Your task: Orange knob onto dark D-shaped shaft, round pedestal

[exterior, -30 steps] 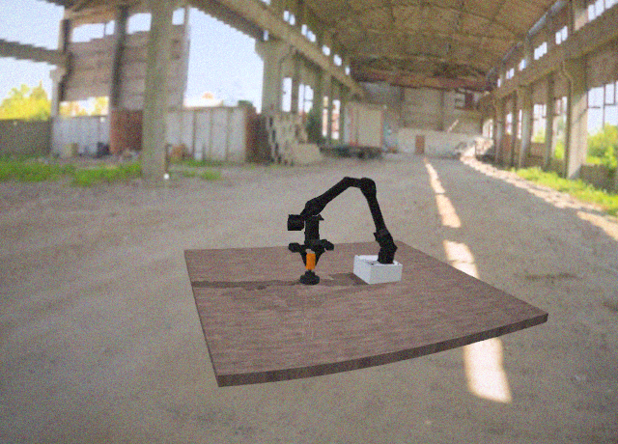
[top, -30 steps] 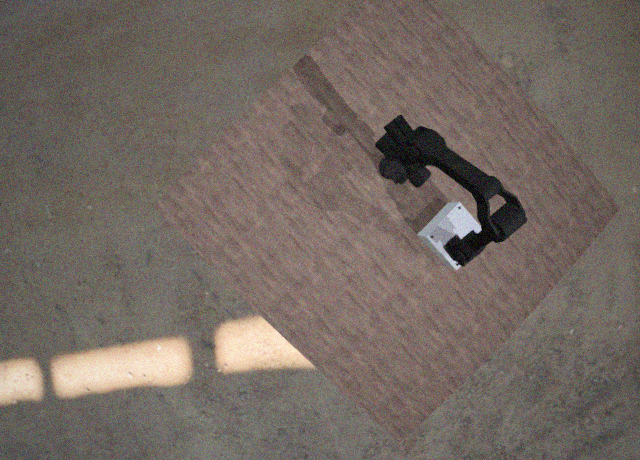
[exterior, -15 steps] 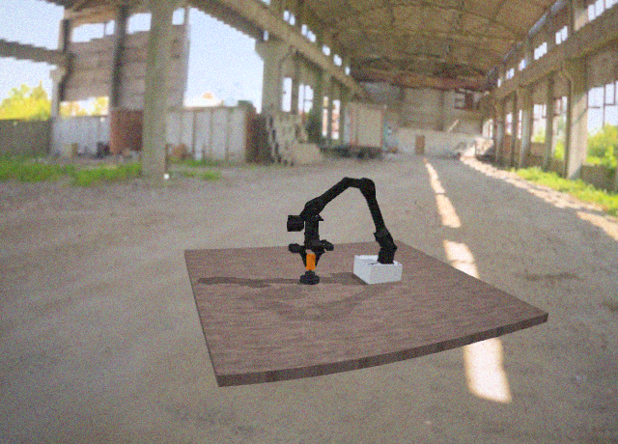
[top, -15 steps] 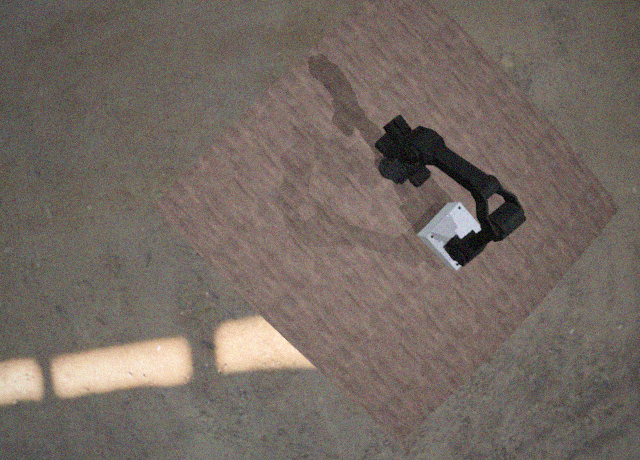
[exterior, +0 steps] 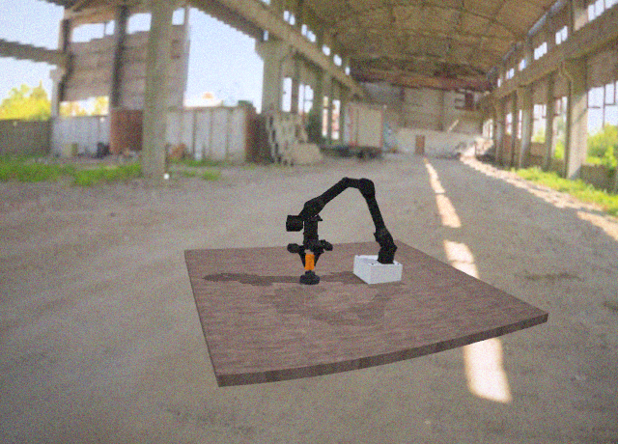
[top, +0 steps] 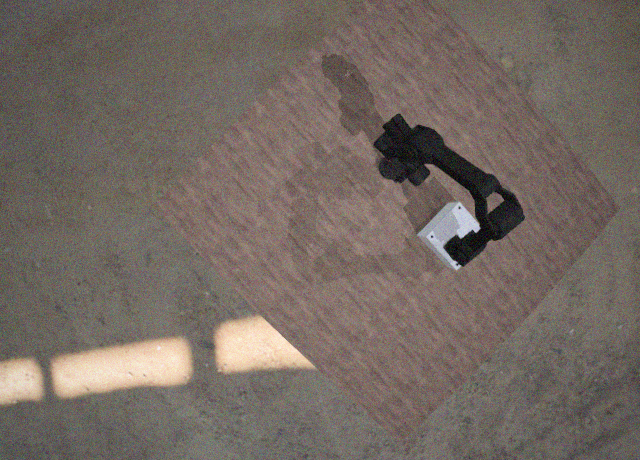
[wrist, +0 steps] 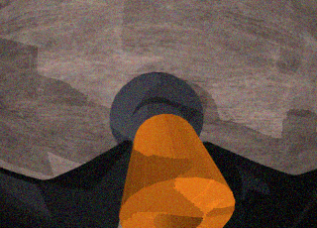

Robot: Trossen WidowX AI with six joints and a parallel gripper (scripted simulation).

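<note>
Right now my gripper tip is 40 mm above the dark round pedestal. Round my gripper tip: orange knob: 20 mm above.
</note>
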